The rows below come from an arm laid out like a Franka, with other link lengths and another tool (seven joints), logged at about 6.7 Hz.
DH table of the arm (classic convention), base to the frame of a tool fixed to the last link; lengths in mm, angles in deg. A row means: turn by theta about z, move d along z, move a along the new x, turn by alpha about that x. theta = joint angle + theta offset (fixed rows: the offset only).
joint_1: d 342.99, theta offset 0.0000, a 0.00, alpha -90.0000
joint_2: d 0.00, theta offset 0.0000, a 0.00, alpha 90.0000
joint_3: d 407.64, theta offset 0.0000, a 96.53, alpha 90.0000
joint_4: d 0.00, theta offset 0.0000, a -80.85, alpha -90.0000
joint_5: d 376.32, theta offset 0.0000, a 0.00, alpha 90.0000
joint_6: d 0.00, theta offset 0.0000, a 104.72, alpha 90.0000
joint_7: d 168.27, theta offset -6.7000, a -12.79, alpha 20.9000
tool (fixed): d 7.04, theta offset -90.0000, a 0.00, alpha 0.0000
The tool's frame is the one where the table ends.
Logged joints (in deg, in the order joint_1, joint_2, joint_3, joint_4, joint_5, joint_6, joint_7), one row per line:
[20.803 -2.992 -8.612 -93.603 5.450 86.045 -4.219]
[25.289 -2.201 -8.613 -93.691 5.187 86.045 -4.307]
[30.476 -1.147 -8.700 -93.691 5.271 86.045 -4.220]
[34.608 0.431 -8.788 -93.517 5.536 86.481 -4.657]
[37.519 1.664 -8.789 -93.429 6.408 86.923 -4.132]
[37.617 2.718 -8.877 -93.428 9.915 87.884 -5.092]
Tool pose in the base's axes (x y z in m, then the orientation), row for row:
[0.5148 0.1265 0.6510 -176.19 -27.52 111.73]
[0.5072 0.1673 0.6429 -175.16 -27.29 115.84]
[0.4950 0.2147 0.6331 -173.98 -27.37 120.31]
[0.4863 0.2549 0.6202 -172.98 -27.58 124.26]
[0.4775 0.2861 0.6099 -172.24 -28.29 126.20]
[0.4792 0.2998 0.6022 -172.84 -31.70 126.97]
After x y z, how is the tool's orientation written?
As angles about the fixed x, y, z axes (roll, pitch, yaw), in degrees.
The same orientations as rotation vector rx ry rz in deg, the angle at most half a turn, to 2 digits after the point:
[-85.52 -128.38 -16.95]
[-80.31 -131.10 -14.32]
[-74.40 -133.61 -11.56]
[-69.10 -135.58 -9.21]
[-66.08 -135.96 -8.09]
[-63.80 -133.78 -10.49]

